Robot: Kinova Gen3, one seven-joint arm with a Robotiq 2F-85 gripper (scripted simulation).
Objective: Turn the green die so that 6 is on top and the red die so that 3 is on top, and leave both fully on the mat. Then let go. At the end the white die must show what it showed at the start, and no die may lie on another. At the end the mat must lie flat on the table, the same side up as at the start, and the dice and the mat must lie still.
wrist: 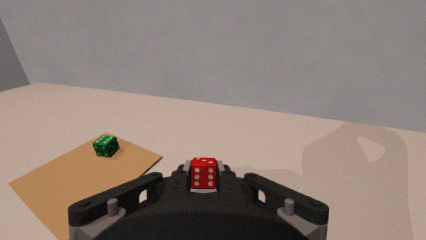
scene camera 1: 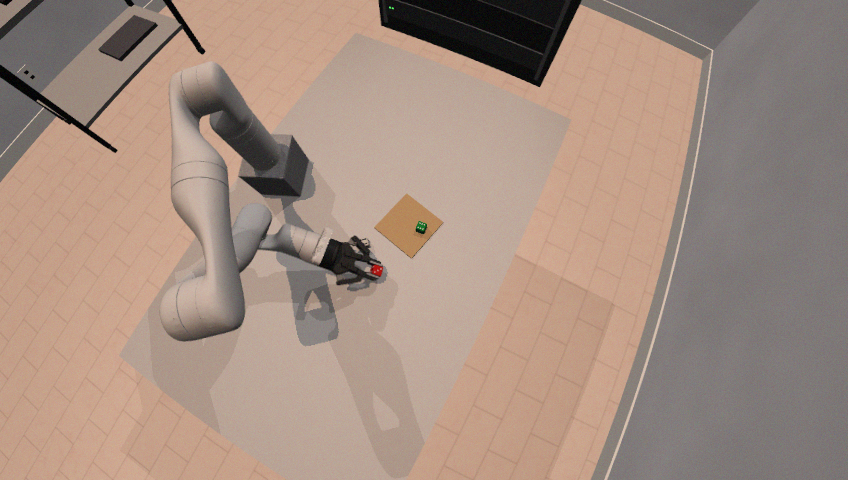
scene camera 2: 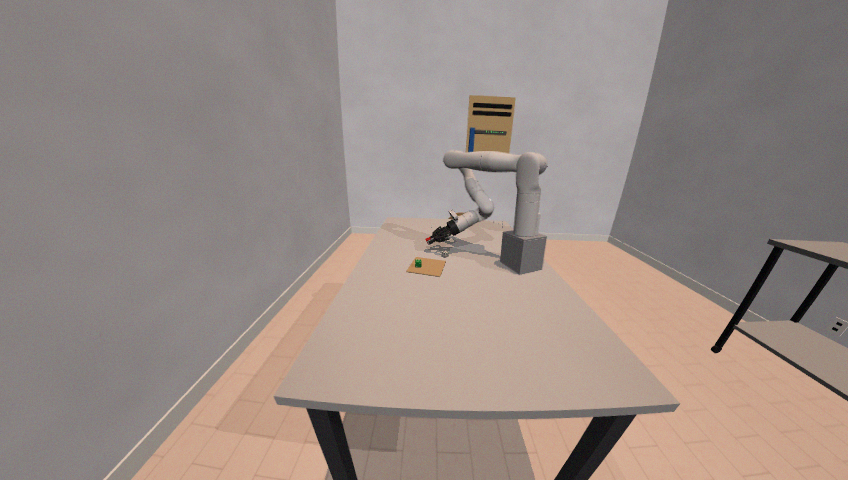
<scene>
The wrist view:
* gripper: 203, 168
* red die: 203, 170
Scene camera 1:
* gripper: 380, 272
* brown mat: 399, 225
</scene>
